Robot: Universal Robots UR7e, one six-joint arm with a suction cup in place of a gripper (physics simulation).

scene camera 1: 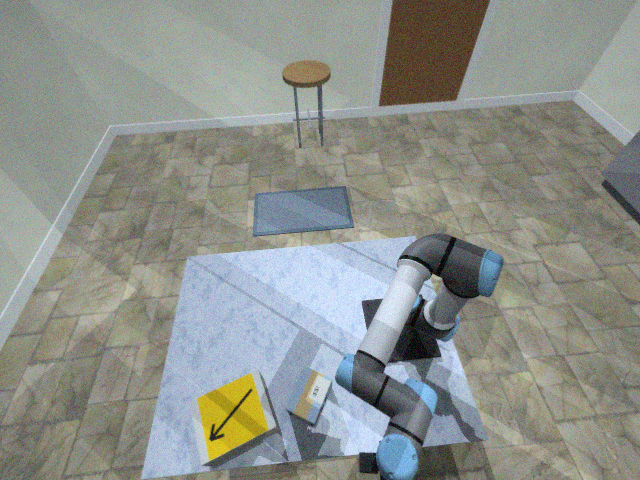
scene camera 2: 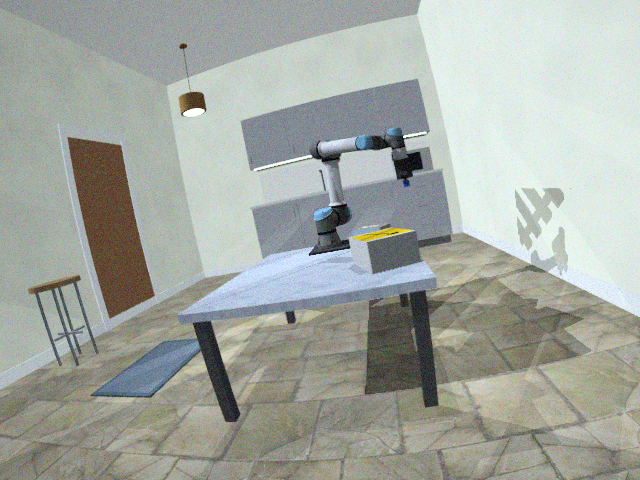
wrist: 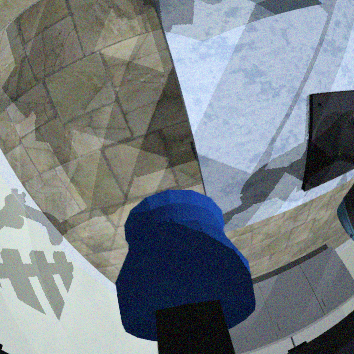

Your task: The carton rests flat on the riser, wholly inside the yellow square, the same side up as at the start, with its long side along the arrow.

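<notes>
The carton (scene camera 1: 316,395) (scene camera 2: 373,227), tan, white and blue-grey with a printed label, lies flat on the table beside the riser; in scene camera 1 its long side runs more steeply than the arrow. The grey riser (scene camera 1: 264,398) (scene camera 2: 395,254) bears the yellow square (scene camera 1: 248,423) (scene camera 2: 364,239), whose black arrow (scene camera 1: 231,414) points lower left in scene camera 1. My blue suction cup (scene camera 2: 405,182) (wrist: 175,240) is open, with nothing on it, high up and off to the side of the carton. The cup is hidden in scene camera 1. Carton and riser do not show in the wrist view.
The pale blue table (scene camera 1: 232,310) (scene camera 2: 289,289) carries the arm's dark base plate (scene camera 1: 369,310) (wrist: 330,140). The wrist view shows the table edge and the stone floor (wrist: 85,95). A stool (scene camera 1: 306,72) (scene camera 2: 54,284) and a blue floor mat (scene camera 1: 302,210) (scene camera 2: 149,369) are beyond the table.
</notes>
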